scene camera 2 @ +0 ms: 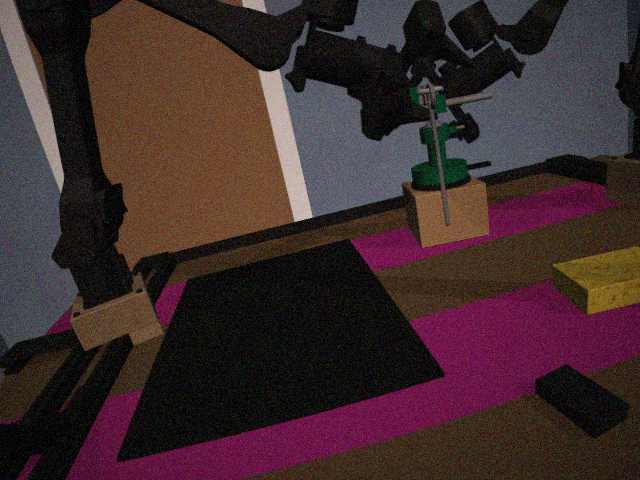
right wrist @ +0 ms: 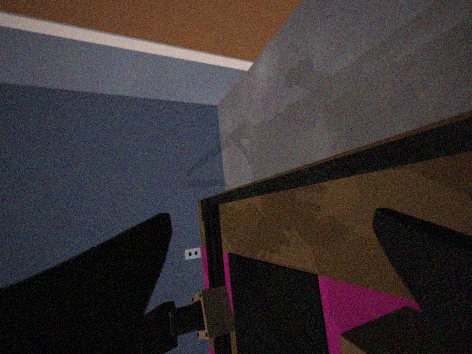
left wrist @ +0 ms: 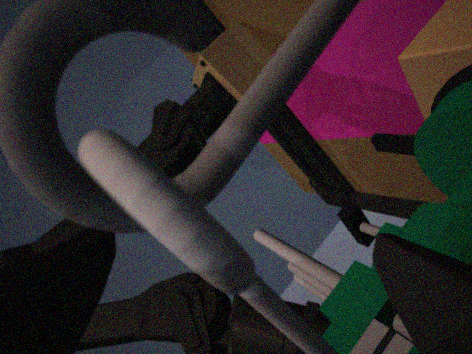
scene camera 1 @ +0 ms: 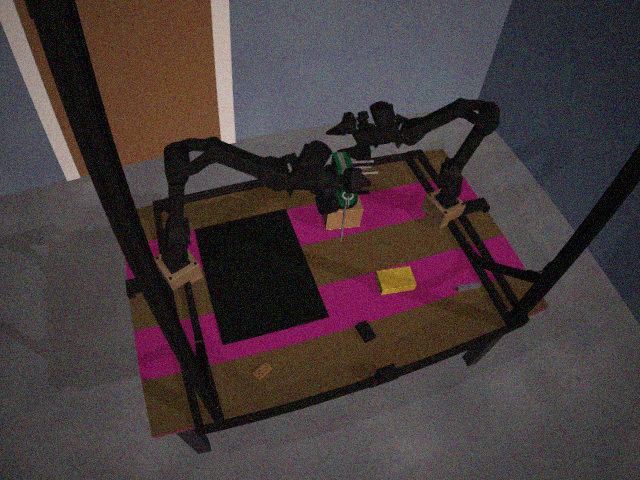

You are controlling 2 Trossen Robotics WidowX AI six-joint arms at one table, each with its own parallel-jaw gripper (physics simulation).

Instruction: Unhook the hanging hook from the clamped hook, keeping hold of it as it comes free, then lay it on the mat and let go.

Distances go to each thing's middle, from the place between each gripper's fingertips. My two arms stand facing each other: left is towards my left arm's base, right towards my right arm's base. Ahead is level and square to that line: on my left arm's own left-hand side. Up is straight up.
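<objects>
Counting from my right hand, there's the wooden block (scene camera 2: 468,210), which is 130 mm below it, 160 mm behind it and 20 mm to the left of it. The black mat (scene camera 2: 276,340) is 170 mm below that same right hand, 320 mm to the left of it and 290 mm behind it, and the small black block (scene camera 2: 594,409) is also 170 mm below the hand, but 560 mm behind it and 90 mm to the left of it.
My left gripper is 180 mm above the wooden block and 80 mm short of it. From my left hand, the black mat is 220 mm below, 310 mm to the left and 50 mm behind, while the small black block is 220 mm below, 80 mm to the left and 320 mm behind.
</objects>
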